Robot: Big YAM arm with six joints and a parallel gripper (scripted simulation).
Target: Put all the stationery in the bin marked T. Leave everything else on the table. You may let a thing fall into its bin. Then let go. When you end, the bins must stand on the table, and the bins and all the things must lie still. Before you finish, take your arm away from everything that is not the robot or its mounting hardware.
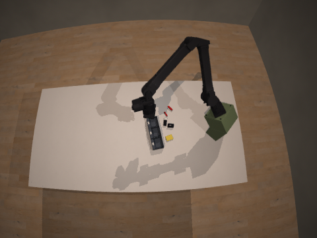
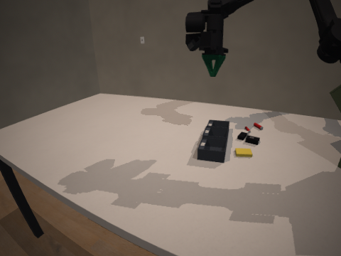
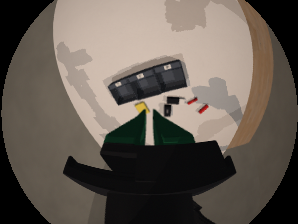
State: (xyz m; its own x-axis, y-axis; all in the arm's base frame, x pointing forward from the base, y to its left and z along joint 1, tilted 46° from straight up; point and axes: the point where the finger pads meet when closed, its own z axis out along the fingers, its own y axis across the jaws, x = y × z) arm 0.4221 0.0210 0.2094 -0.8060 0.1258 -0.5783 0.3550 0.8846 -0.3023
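Now: the three joined bins 22 cm below my hand, 6 cm to the left of it and 2 cm behind it. From my hand the other things lie so: black item: 23 cm below, 13 cm behind, 1 cm to the right; then yellow block: 23 cm below, 13 cm to the left, 11 cm behind.
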